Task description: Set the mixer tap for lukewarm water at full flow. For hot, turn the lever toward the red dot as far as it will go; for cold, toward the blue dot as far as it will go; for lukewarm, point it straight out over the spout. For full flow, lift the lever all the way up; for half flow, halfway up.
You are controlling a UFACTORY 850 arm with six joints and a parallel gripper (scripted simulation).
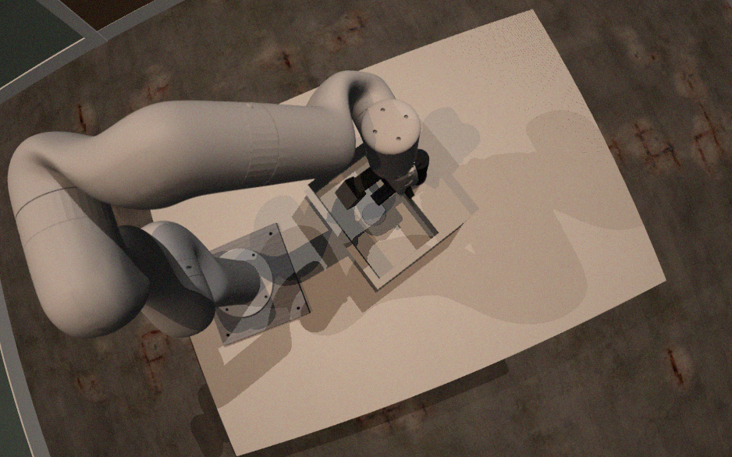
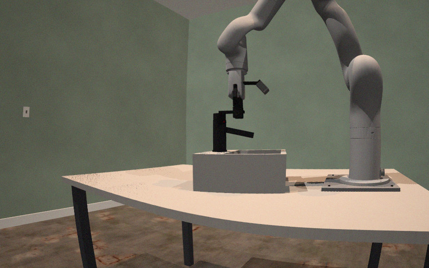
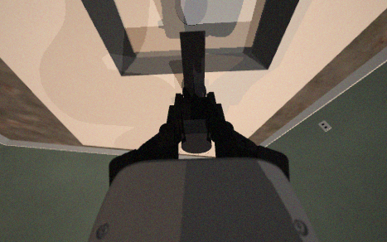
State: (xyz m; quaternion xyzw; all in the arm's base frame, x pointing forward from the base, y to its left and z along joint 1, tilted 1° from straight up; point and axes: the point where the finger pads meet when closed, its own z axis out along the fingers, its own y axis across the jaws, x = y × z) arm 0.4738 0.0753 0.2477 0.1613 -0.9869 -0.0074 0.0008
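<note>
Right now my hand is 2 cm short of the lever and 1 cm to the right of it. Round my hand: black mixer tap: 4 cm ahead, 1 cm to the left, 4 cm below; then grey sink basin: 5 cm behind, 2 cm to the right, 22 cm below.
</note>
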